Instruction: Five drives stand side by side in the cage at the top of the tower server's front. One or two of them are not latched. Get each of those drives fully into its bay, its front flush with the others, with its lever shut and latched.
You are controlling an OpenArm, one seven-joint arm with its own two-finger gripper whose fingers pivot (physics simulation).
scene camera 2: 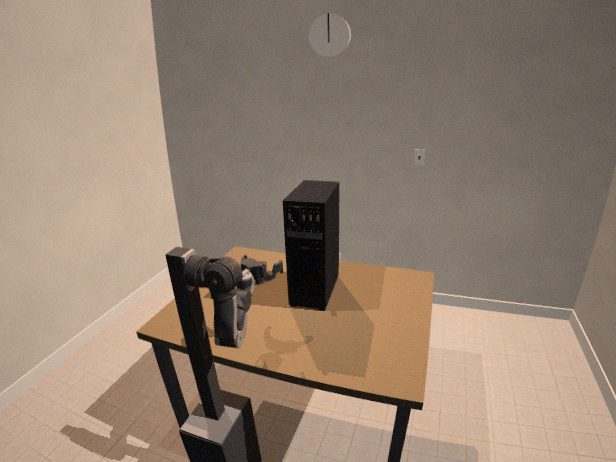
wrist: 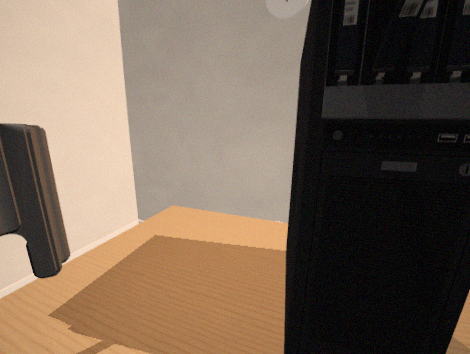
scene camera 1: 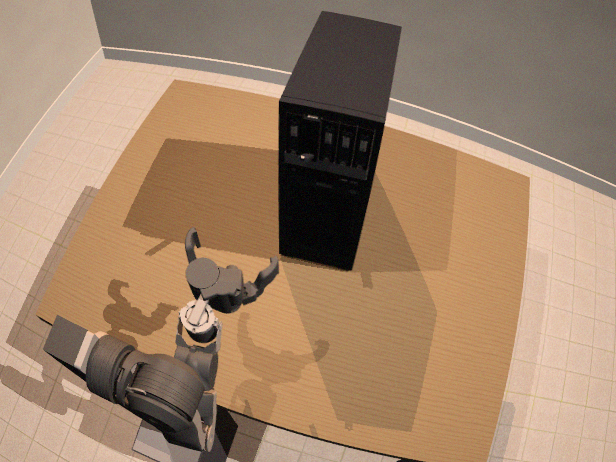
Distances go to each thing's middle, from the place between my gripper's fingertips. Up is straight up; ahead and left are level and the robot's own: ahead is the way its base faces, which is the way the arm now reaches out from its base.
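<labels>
Black tower server [scene camera 1: 345,72]: my hand 340 mm short of it, 100 mm to the left of it, 60 mm above it.
</labels>
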